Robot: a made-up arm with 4 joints.
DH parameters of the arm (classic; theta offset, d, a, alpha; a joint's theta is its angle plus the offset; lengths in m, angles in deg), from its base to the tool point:
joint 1: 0 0.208 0.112 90
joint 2: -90 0.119 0.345 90
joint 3: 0 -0.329 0.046 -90
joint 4: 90 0.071 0.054 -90
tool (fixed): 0 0.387 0 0
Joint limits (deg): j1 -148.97..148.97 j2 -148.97..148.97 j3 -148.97..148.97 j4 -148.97..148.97
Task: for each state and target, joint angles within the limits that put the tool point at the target. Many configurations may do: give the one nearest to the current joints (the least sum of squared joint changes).
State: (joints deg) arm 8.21 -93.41 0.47 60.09
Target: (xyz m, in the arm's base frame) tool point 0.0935 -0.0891 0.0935
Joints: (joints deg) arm 18.07 -86.44 15.36 41.83
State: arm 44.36 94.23 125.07 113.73
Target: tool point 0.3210 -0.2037 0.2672
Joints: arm 25.26 101.64 127.34 140.15
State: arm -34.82 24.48 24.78 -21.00
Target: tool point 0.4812 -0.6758 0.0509
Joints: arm -44.14 5.03 19.26 -58.61
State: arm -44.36 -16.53 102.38 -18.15
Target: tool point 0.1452 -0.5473 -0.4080
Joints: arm -81.08 -22.84 127.72 -48.58
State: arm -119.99 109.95 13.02 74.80
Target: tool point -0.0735 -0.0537 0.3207
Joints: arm -100.65 148.97 26.58 44.33
